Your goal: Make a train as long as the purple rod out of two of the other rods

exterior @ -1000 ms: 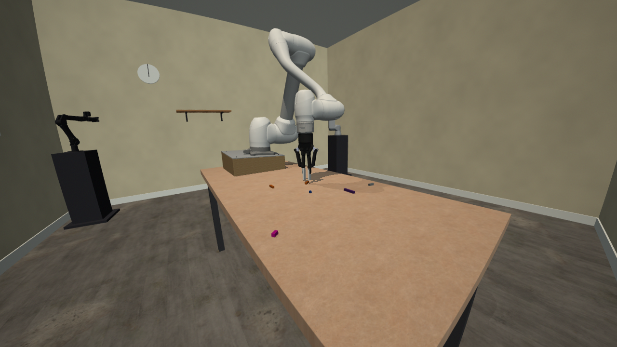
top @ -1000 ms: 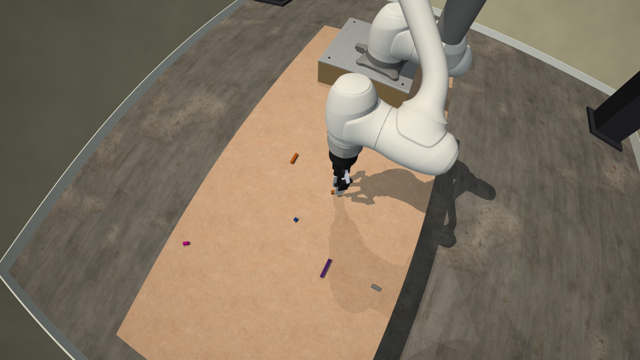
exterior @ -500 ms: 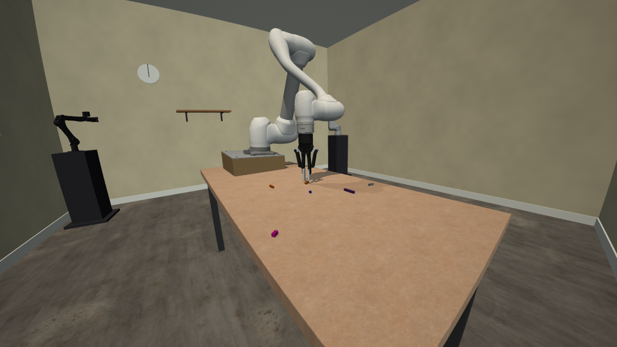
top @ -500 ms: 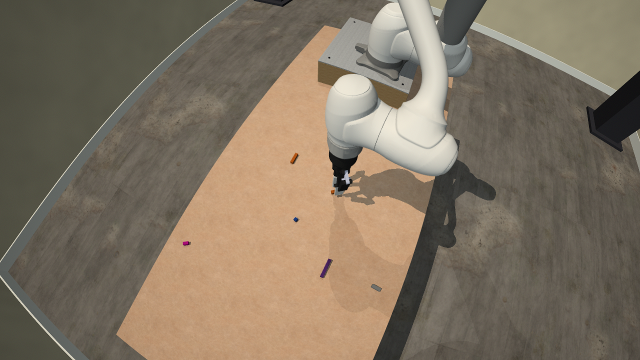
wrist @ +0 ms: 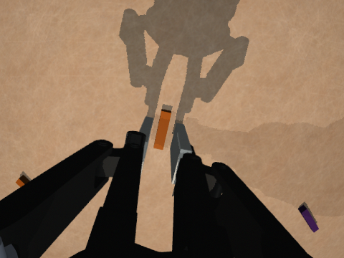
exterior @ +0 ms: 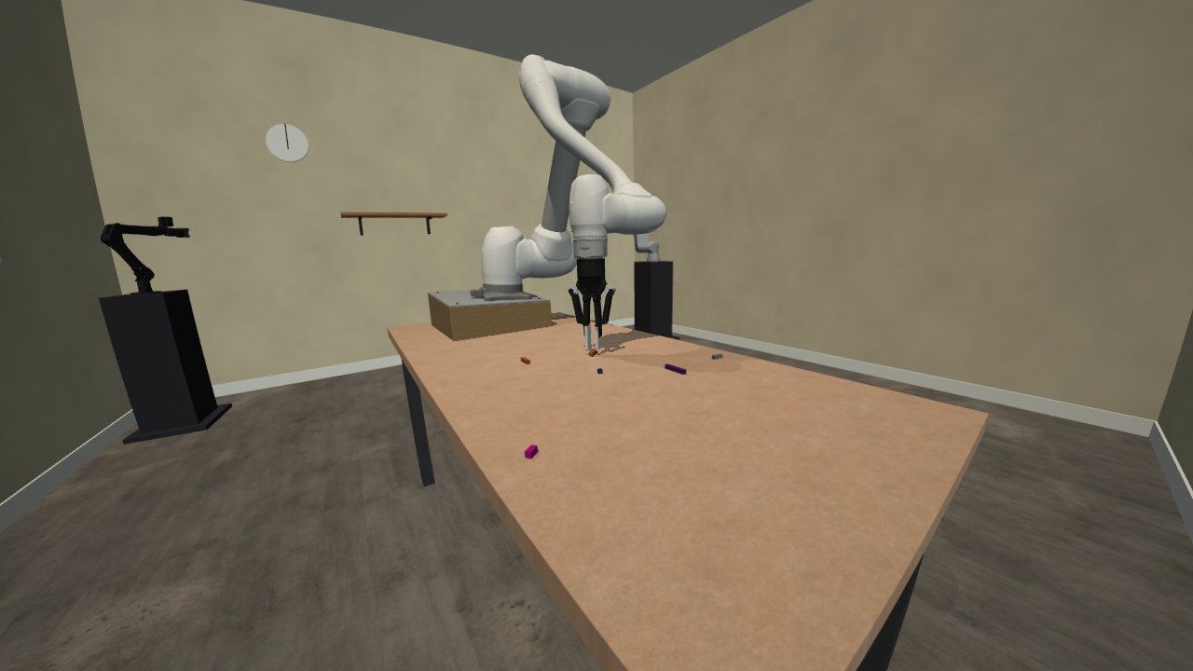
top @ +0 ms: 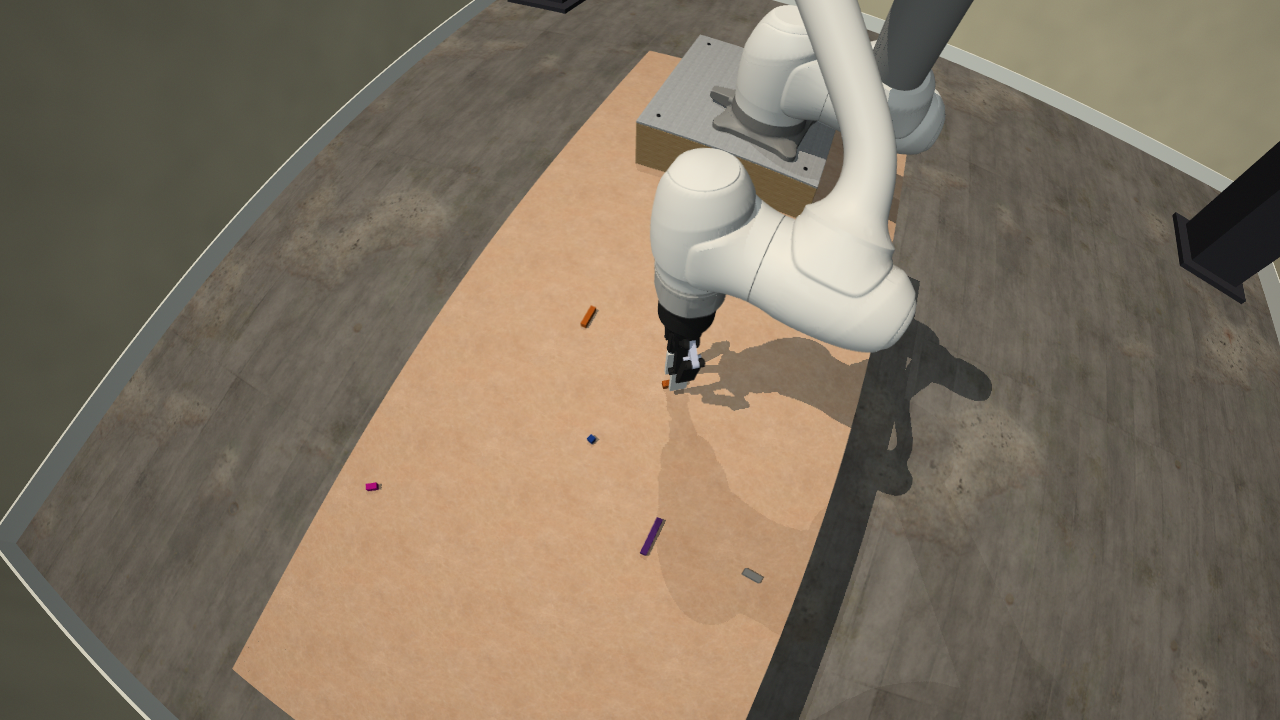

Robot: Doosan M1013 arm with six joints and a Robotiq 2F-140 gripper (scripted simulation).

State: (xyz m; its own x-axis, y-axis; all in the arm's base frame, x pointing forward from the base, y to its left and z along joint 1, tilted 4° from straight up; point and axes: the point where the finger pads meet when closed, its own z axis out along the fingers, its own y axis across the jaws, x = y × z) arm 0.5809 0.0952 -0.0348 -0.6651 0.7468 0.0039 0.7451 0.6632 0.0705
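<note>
The orange rod lies 5 cm below my hand. From my hand the other things lie so: purple rod: 24 cm ahead, 9 cm to the left, 5 cm below; grey rod: 25 cm to the left, 22 cm ahead, 5 cm below; blue rod: 15 cm ahead, 6 cm to the right, 5 cm below.
</note>
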